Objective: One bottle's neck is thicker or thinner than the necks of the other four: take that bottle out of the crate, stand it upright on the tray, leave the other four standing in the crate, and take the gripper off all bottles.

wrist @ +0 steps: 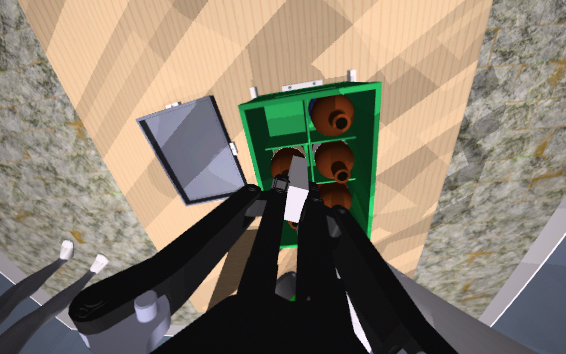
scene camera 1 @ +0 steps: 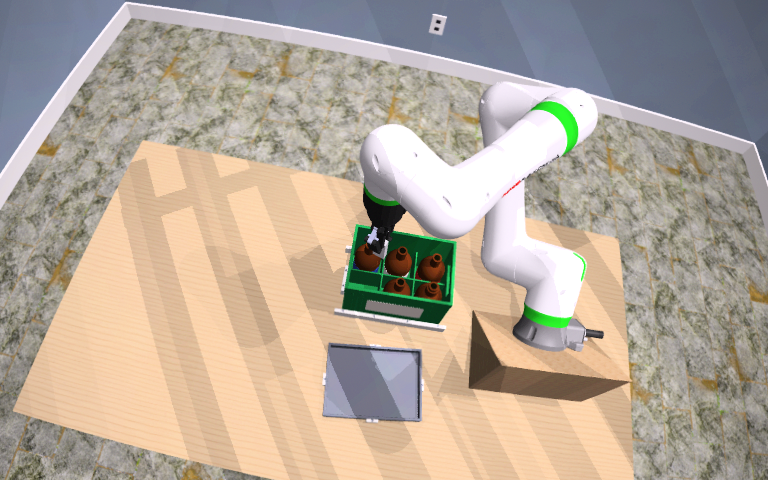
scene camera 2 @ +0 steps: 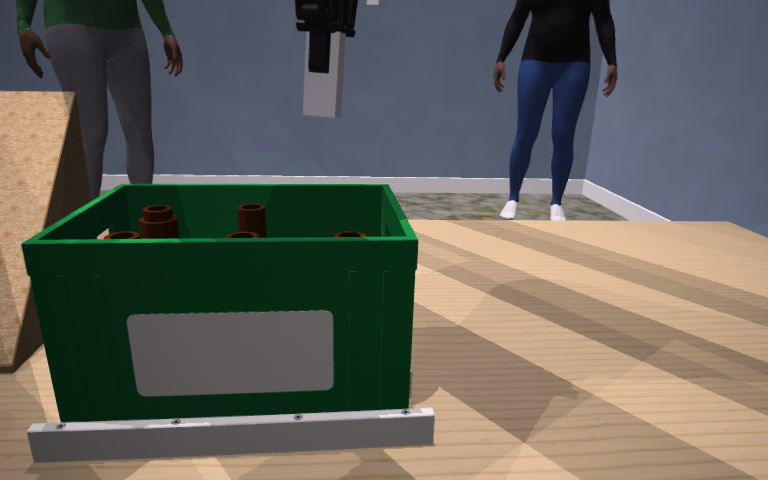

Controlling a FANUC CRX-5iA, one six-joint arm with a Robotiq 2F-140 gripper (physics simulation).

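Frame: origin at the arm's base, x down, y back, z left, level; centimetres.
Where they show: gripper, fingertip midpoint: (wrist: 296,169) (scene camera 1: 379,254) (scene camera 2: 321,116); arm's base, origin of the base link: (wrist: 281,294) (scene camera 1: 539,338).
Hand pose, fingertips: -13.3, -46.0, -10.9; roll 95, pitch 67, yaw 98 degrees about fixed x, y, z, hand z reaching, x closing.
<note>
Each offset is from my fingertips to the top centre of the thing, as dx, dy, dz. "spot": to the spot under its first point.
Five brown bottles stand in the green crate {+7.6, +6.8, -2.3} (scene camera 1: 444,312) (scene camera 2: 373,339) (wrist: 368,130). The back row in scene camera 1 holds a left bottle {+8.8, -2.1, -6.9} (scene camera 1: 367,260) (wrist: 330,114), a middle bottle {+8.8, +6.5, -6.7} (scene camera 1: 397,263) (wrist: 333,159) and a right bottle {+8.8, +15.9, -6.2} (scene camera 1: 429,270) (wrist: 334,198). The front row holds a middle bottle {+8.8, +6.8, +2.4} (scene camera 1: 396,289) (scene camera 2: 251,224) (wrist: 285,162) and a right bottle {+8.8, +15.4, +2.1} (scene camera 1: 428,293) (scene camera 2: 158,227), whose neck shows a wide part below a narrower mouth. The front-left compartment is empty. My gripper (scene camera 1: 377,247) (scene camera 2: 323,103) (wrist: 296,169) is shut and empty, above the crate. The tray {spot: +24.6, +4.2, +25.7} (scene camera 1: 373,384) (wrist: 192,150) is empty.
A white rail (scene camera 1: 390,320) (scene camera 2: 226,438) runs along each long side of the crate. The robot's base stands on a wooden block (scene camera 1: 538,382) (scene camera 2: 28,226) to the right in scene camera 1. Two people stand beyond the table in scene camera 2.
</note>
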